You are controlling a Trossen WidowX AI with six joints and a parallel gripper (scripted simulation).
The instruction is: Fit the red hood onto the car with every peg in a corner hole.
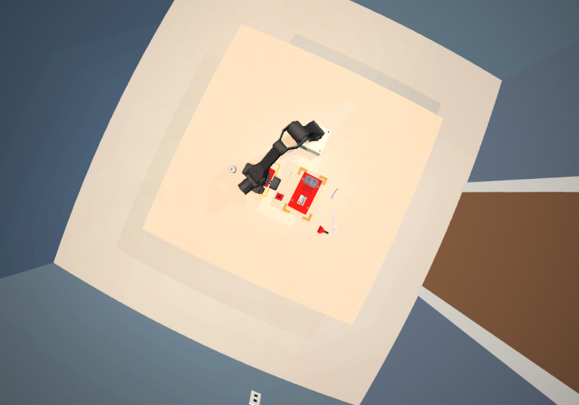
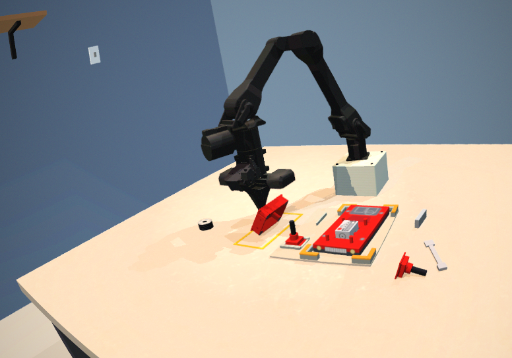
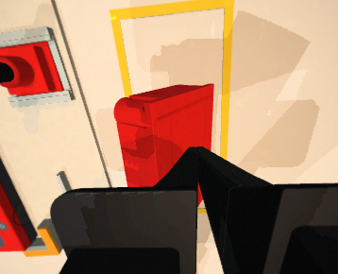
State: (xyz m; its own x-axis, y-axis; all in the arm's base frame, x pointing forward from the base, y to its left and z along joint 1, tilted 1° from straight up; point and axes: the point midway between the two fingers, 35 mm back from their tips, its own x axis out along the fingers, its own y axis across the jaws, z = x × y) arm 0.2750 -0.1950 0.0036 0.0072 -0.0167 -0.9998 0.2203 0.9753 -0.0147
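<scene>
The red hood is 10 mm behind my gripper tip, 20 mm to the left of it and 20 mm below it. From my gripper tip the other things lie so: black post (80 mm ahead, 110 mm to the left, 20 mm below); black roller (180 mm to the right, 40 mm below); grey engine block (60 mm ahead, 230 mm to the left, 30 mm below).
</scene>
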